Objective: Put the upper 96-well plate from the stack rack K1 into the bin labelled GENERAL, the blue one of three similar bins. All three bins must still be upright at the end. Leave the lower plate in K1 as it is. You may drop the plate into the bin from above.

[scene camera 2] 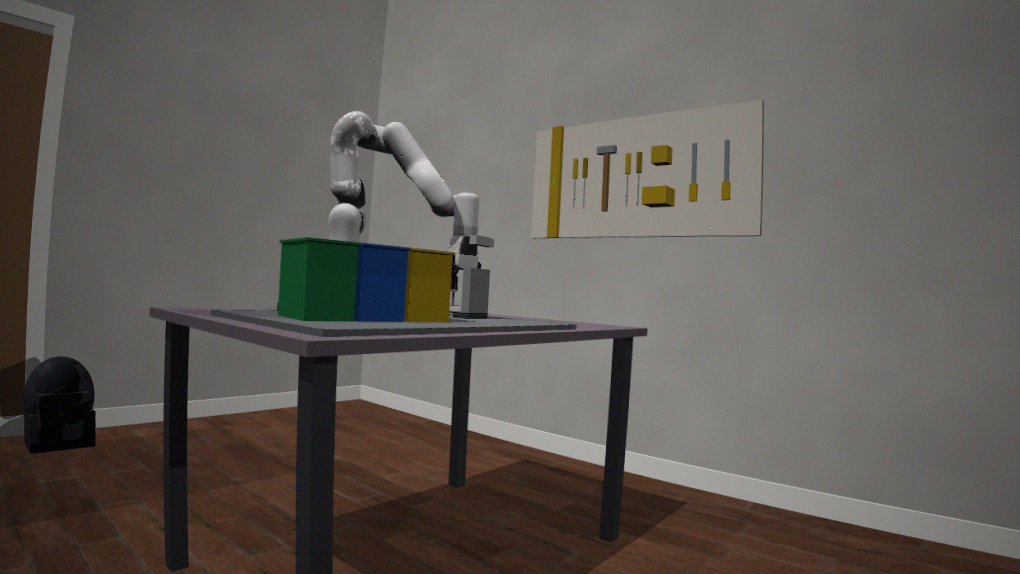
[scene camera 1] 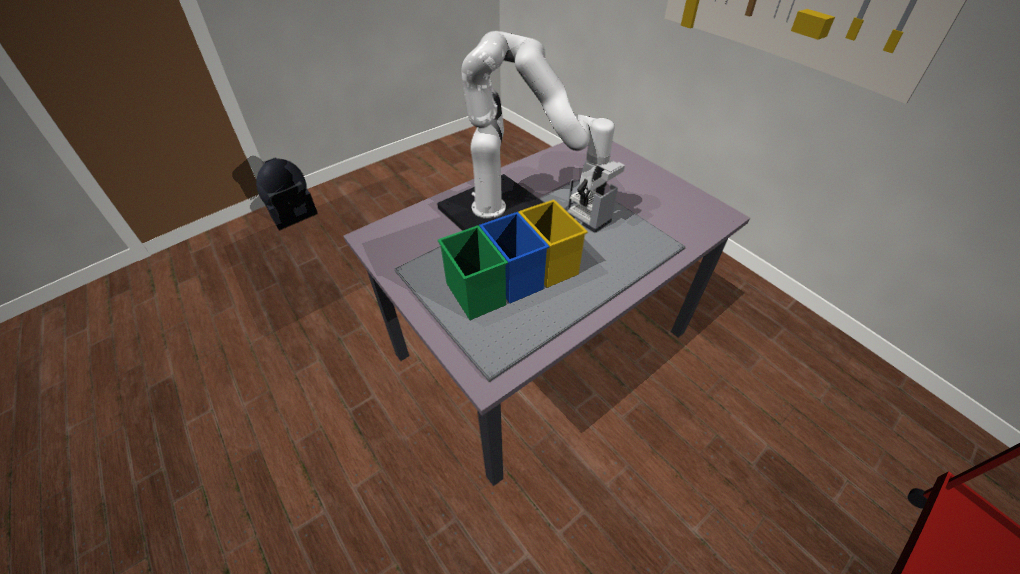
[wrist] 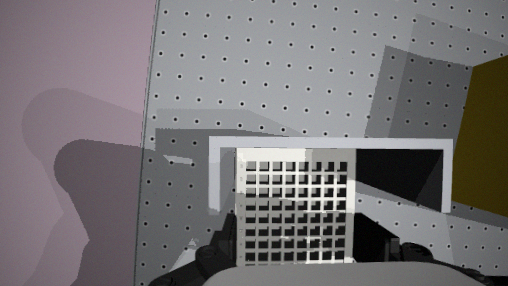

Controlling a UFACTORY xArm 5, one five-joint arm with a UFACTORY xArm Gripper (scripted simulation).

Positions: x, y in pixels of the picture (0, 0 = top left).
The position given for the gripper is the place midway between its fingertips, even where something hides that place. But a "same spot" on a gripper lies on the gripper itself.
gripper: scene camera 2; scene camera 1 591, 199; wrist
green bin: scene camera 2; scene camera 1; not seen in the wrist view (out of frame)
same spot on gripper: [wrist: 371, 242] = [scene camera 2: 454, 280]
same spot on green bin: [scene camera 2: 318, 276] = [scene camera 1: 476, 294]
